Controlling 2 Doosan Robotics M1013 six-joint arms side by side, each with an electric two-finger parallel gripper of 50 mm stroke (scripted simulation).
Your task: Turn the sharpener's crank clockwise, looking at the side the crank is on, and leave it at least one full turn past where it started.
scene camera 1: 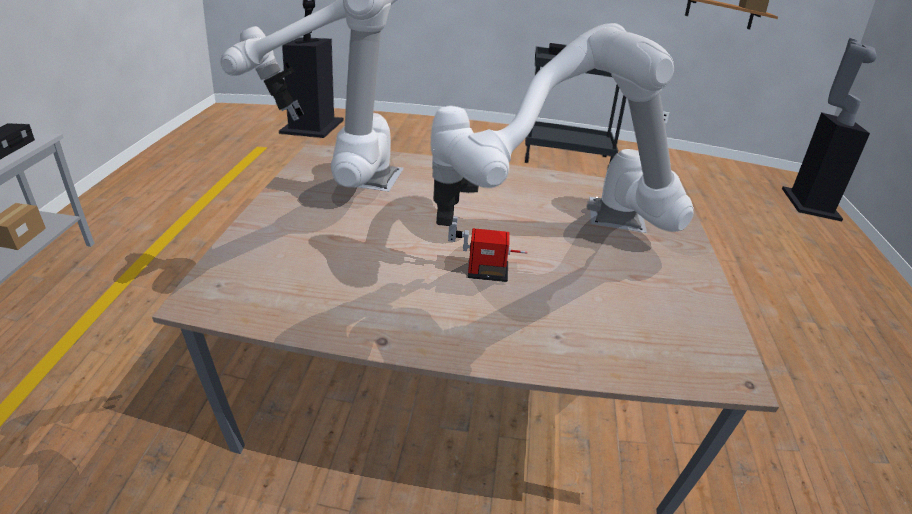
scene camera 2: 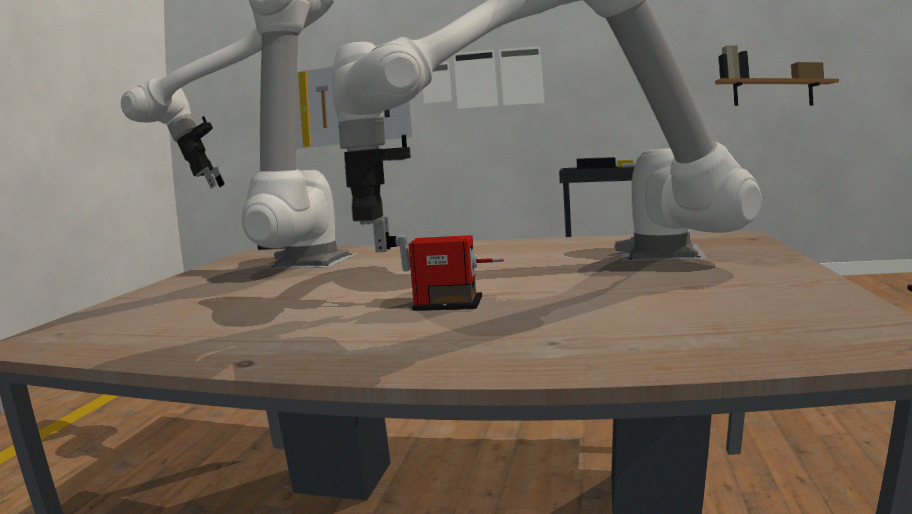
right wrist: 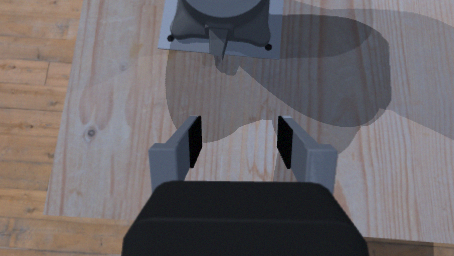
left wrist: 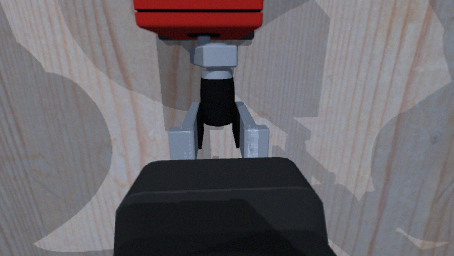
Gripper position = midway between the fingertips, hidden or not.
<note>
I see my left gripper (scene camera 2: 383, 250), my right gripper (scene camera 2: 218, 186) and a crank (left wrist: 217, 94).
My left gripper also shows in scene camera 1 (scene camera 1: 452, 238) and in the left wrist view (left wrist: 217, 116). My right gripper shows as well in the right wrist view (right wrist: 239, 131).
</note>
